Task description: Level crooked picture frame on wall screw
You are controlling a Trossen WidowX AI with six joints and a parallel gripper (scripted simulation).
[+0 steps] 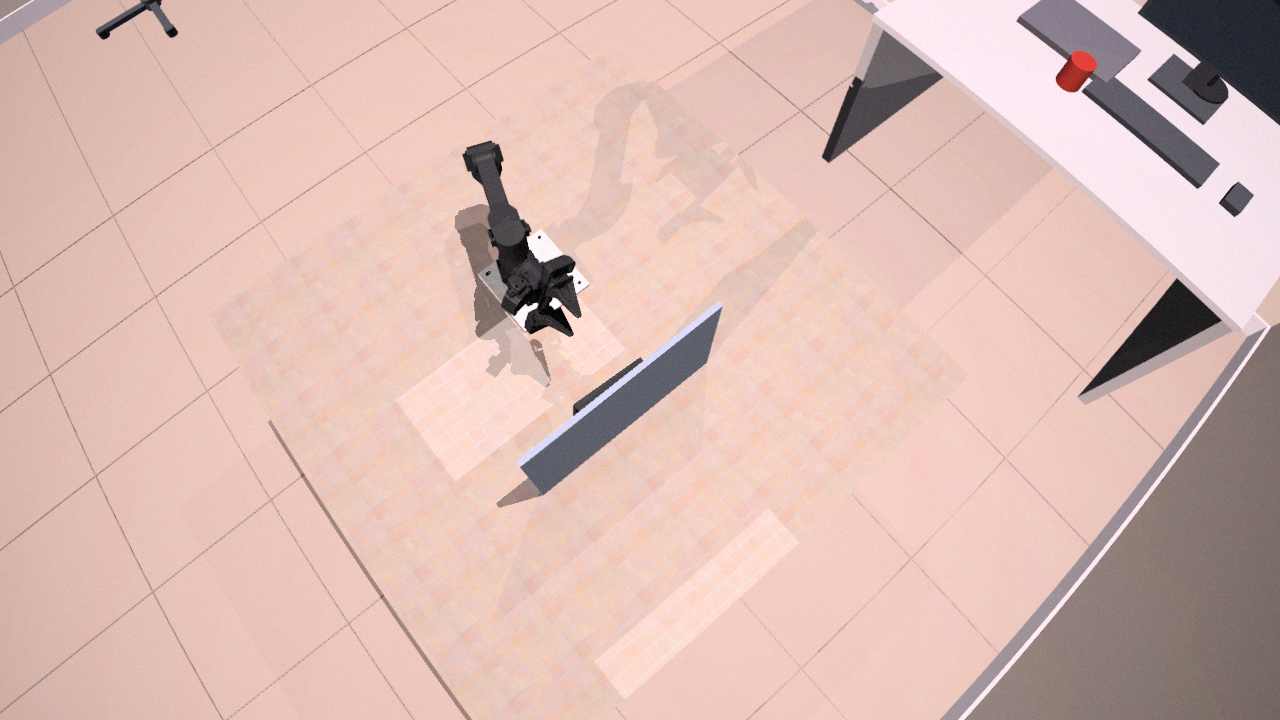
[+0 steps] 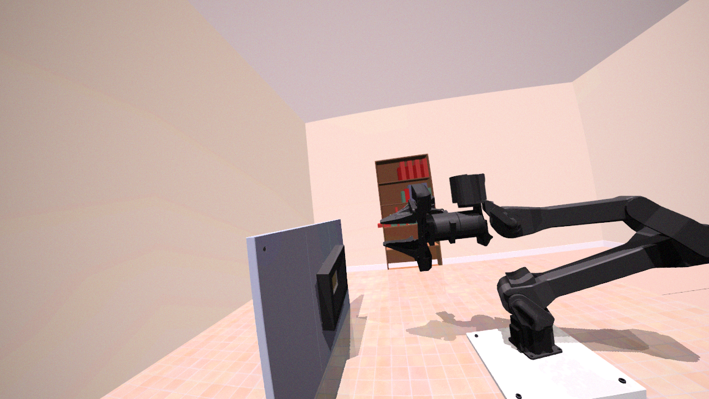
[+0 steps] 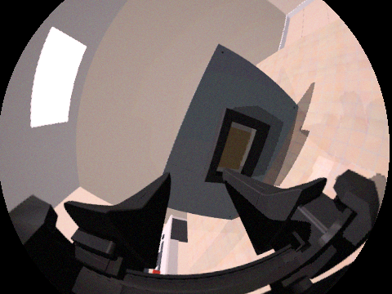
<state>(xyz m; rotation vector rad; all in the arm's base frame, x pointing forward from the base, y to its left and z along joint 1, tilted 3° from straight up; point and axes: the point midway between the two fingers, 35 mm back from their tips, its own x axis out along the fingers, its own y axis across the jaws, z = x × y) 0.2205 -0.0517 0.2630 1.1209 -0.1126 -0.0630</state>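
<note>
The picture frame is 13 cm ahead of my gripper tip, 11 cm below it and 4 cm to the right of it. Round my gripper tip: wall panel 14 cm ahead, 11 cm below, 2 cm to the right.
</note>
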